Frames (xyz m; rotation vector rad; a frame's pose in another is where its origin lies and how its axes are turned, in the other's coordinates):
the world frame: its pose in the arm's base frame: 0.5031 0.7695 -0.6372 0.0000 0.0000 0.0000
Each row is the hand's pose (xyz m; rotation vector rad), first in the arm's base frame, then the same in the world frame.
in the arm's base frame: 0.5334 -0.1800 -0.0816 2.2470 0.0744 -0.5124
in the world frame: 0.0303 -0.9495 0.5556 2.2470 0.0744 -0.5124
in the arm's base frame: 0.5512 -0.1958 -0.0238 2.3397 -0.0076 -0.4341
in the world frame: 0.0481 -0.9653 0.6134 2.3397 -0.0076 -0.4341
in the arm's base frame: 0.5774 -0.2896 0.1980 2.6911 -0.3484 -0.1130
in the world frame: 0.0743 -1.0591 0.8352 2.6911 -0.3484 -0.1130
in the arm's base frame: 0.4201 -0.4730 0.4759 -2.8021 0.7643 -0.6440
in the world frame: -0.0830 -1.2425 1.1131 -2.8021 0.7643 -0.6440
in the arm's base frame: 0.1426 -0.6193 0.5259 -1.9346 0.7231 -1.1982
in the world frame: -0.3605 -1.3888 1.1631 -1.9346 0.7231 -1.1982
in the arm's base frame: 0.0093 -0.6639 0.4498 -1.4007 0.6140 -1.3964
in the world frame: -0.4938 -1.4334 1.0870 -1.4007 0.6140 -1.3964
